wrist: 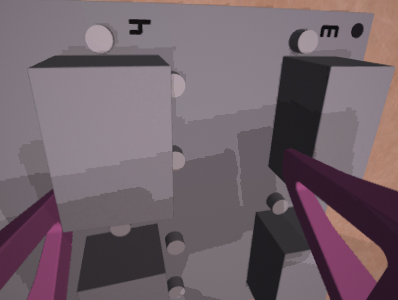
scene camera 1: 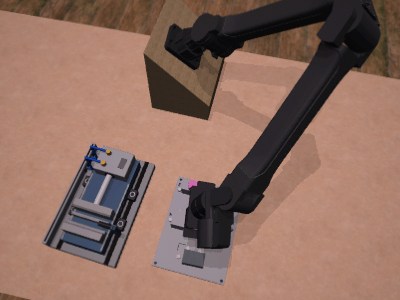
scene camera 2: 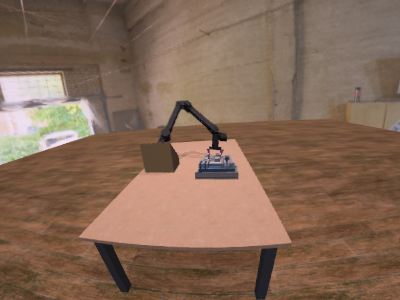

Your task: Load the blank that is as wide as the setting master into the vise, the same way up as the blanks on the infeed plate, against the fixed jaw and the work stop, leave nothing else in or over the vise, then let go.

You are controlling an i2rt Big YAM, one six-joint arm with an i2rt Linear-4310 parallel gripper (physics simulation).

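Where they show: gripper, fingertip midpoint: [wrist: 176, 178] [scene camera 1: 192, 213] [scene camera 2: 214, 158]; arm's base, origin of the base link: [scene camera 1: 182, 48] [scene camera 2: 161, 148].
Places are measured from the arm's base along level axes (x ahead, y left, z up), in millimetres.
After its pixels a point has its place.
My gripper [scene camera 1: 214, 200] [scene camera 2: 215, 152] @[y 109, x 433, z -149 mm] [wrist: 176, 178] @[y 109, x 433, z -149 mm] is open and empty, low over the infeed plate [scene camera 1: 167, 250] @[y 60, x 536, z -172 mm] [wrist: 225, 55] @[y 63, x 402, z -171 mm]. In the wrist view its left finger overlaps the left edge of the light-grey blank by the 4 mark [wrist: 110, 135] @[y 81, x 455, z -136 mm]. Its right finger is in front of the blank by the 3 mark [wrist: 345, 100] @[y 79, x 365, z -136 mm]. Two more blanks stand below, at lower left [wrist: 120, 277] @[y 149, x 464, z -139 mm] and lower right [wrist: 300, 275] @[y 174, x 374, z -136 mm]. The dark setting master [scene camera 1: 193, 258] @[y 131, x 548, z -147 mm] lies near the plate's near end. The vise [scene camera 1: 120, 187] @[y -93, x 405, z -120 mm] [scene camera 2: 216, 175] @[y -232, x 431, z -151 mm] stands to the left, with grey jaw bars and a thin rod between them.
A brown wedge-shaped block [scene camera 1: 175, 85] @[y -1, x 108, z -36 mm] [scene camera 2: 159, 157] @[y -76, x -1, z -48 mm] stands behind, with the arm's base on top. White pins [wrist: 175, 242] @[y 158, x 436, z -164 mm] rise between the blanks. Blue levers with yellow tips [scene camera 1: 95, 161] @[y -163, x 364, z -71 mm] stand at the vise's far end. The arm hides part of the plate in scene camera 1.
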